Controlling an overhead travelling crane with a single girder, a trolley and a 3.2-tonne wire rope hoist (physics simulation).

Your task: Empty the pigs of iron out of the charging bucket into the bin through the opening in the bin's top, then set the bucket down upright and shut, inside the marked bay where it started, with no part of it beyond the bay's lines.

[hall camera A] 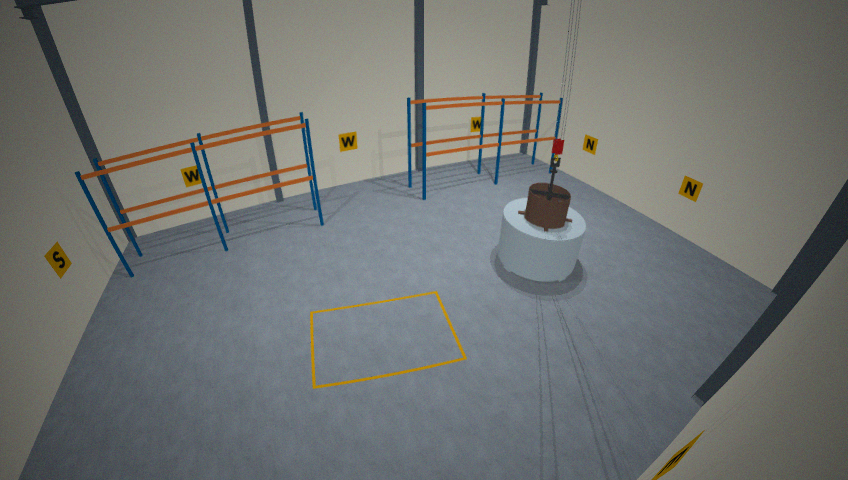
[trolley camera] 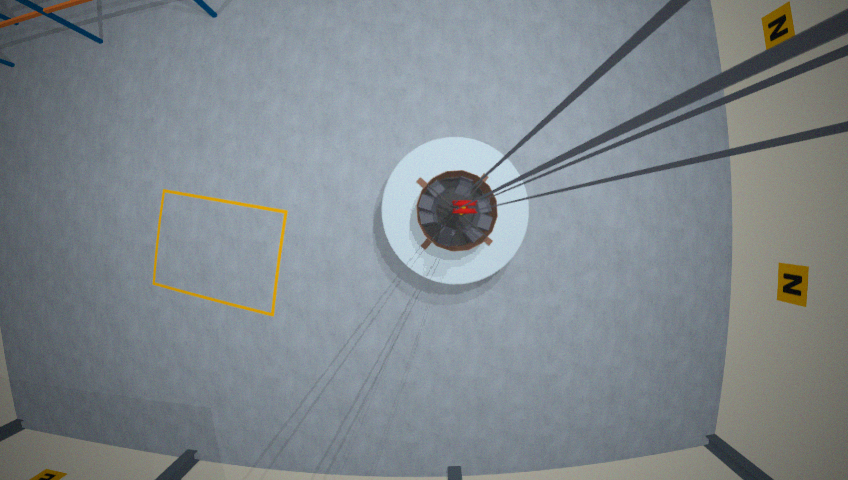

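Observation:
The brown charging bucket is upright at the top of the pale round bin, near the middle of its top. Whether it touches the bin cannot be told. The bin's opening is hidden beneath it. Dark pigs of iron show inside the bucket in the trolley view. The hook holds the bucket by its dark upright stem; in the trolley view the red hook block covers the hook. The yellow-lined bay lies on the floor, apart from the bin.
A blue and orange rack stands at the left of the hall view, and another rack stands behind the bin by the far wall. Part of a rack shows at the trolley view's upper left. A dark steel column stands at the right wall.

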